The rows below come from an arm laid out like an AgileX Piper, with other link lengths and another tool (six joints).
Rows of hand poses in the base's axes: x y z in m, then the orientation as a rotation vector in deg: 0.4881, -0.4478, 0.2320, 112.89, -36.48, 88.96; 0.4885, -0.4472, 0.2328, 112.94, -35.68, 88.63; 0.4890, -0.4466, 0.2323, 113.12, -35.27, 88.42; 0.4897, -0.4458, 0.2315, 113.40, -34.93, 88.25; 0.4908, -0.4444, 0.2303, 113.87, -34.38, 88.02; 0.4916, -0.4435, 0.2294, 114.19, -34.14, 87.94; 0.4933, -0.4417, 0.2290, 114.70, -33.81, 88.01; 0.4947, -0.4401, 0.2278, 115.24, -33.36, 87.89; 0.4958, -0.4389, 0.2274, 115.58, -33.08, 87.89; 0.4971, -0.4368, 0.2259, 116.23, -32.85, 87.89; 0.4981, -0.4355, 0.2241, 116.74, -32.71, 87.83; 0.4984, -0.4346, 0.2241, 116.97, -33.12, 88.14; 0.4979, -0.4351, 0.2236, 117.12, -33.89, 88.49; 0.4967, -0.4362, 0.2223, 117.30, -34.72, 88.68; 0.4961, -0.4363, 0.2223, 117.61, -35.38, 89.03; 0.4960, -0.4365, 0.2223, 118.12, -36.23, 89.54; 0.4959, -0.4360, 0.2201, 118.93, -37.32, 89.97; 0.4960, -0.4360, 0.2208, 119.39, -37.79, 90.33; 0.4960, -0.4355, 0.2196, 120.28, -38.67, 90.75; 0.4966, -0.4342, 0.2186, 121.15, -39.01, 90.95; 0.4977, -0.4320, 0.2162, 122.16, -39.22, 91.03
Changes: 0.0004, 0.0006, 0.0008, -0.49, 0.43, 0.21; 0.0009, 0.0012, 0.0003, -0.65, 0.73, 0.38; 0.0016, 0.0020, -0.0005, -0.69, 1.00, 0.60; 0.0027, 0.0034, -0.0017, -0.73, 1.42, 0.98; 0.0035, 0.0043, -0.0026, -0.66, 1.62, 1.21; 0.0052, 0.0061, -0.0030, -0.50, 1.80, 1.67; 0.0066, 0.0077, -0.0042, -0.41, 2.14, 2.10; 0.0077, 0.0089, -0.0046, -0.34, 2.30, 2.41; 0.0090, 0.0110, -0.0061, -0.03, 2.53, 2.86; 0.0100, 0.0123, -0.0079, 0.23, 2.74, 3.17; 0.0103, 0.0132, -0.0079, 0.67, 2.49, 3.26; 0.0098, 0.0127, -0.0084, 1.27, 2.11, 3.17; 0.0086, 0.0116, -0.0097, 1.90, 1.82, 3.00; 0.0080, 0.0115, -0.0097, 2.54, 1.51, 3.06; 0.0079, 0.0113, -0.0097, 3.46, 1.10, 3.22; 0.0078, 0.0118, -0.0119, 4.70, 0.75, 3.41; 0.0079, 0.0118, -0.0112, 5.34, 0.52, 3.64; 0.0079, 0.0123, -0.0124, 6.51, 0.26, 3.96; 0.0085, 0.0136, -0.0134, 7.32, 0.27, 4.39; 0.0096, 0.0158, -0.0158, 8.12, 0.42, 4.90
